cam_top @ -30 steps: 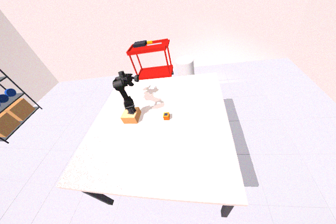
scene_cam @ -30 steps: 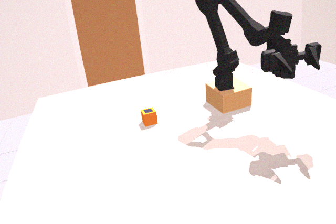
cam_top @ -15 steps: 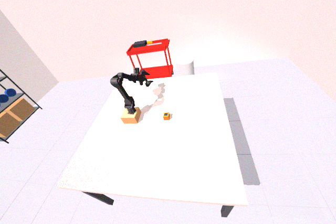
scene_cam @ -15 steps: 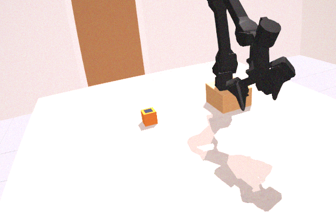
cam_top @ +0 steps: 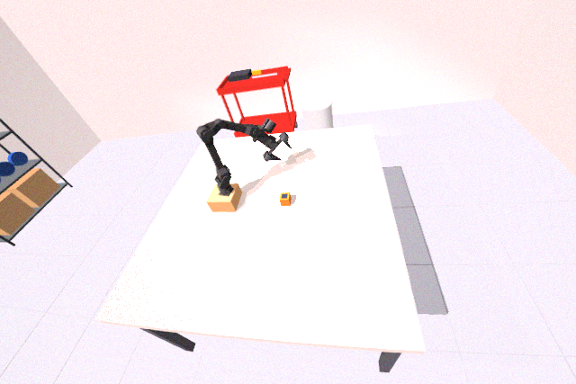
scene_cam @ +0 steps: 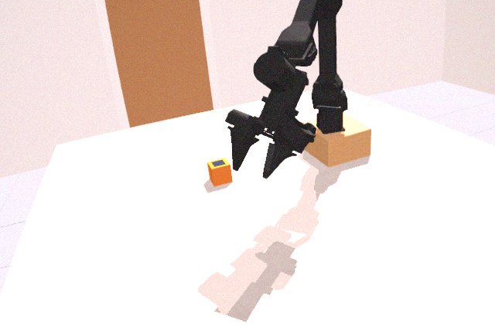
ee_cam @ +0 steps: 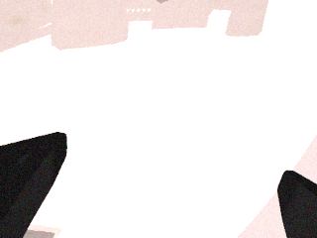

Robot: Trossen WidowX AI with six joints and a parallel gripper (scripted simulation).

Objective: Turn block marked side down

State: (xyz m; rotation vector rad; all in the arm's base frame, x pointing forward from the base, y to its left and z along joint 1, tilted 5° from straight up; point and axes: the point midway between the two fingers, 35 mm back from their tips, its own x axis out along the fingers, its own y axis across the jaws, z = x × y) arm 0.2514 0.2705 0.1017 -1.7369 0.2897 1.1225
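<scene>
Now: gripper tip 24 cm to the left of the orange block, 9 cm above it and 5 cm short of it.
</scene>
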